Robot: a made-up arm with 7 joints.
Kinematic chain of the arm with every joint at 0, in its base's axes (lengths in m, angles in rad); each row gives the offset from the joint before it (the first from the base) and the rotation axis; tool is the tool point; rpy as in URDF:
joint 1: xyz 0 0 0 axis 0.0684 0.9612 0.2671
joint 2: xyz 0 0.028 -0.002 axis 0.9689 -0.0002 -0.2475
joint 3: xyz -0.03 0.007 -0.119 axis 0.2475 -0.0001 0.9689
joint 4: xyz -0.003 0 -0.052 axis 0.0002 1 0
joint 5: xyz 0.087 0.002 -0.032 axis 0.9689 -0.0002 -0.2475
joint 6: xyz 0.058 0 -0.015 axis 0.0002 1 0
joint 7: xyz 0.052 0 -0.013 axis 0.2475 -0.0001 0.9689
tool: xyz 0 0 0 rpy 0 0.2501 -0.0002
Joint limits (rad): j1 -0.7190..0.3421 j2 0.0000..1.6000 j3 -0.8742..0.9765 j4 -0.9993..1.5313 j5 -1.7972..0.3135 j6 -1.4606..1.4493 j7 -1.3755..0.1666
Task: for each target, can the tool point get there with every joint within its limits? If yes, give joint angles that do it. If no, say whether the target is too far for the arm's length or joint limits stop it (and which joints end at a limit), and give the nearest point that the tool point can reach.
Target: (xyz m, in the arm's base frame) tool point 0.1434 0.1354 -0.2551
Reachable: yes | joints -0.0342 0.1206 0.4152 0.1535 -0.6672 0.3328 -0.5473
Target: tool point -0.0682 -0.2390 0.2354
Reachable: no: joint limits stop it (at a limit: joint 1, joint 2, joint 3, joint 4) | nearest point 0.0515 -0.0840 0.0195 | short by 0.291 m
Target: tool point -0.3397 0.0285 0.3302
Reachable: no: too far | nearest point -0.0132 0.0851 0.1589 | short by 0.373 m
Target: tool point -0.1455 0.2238 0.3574
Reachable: no: too far | nearest point 0.0177 0.1974 0.2097 | short by 0.222 m
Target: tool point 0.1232 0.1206 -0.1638
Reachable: yes | joints -0.0747 1.4465 -0.5880 -0.4599 -1.0440 0.7004 -0.6089
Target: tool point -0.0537 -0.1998 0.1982
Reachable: no: joint limits stop it (at a limit: joint 1, joint 2, joint 3, joint 4) | nearest point 0.0501 -0.0821 0.0200 | short by 0.237 m
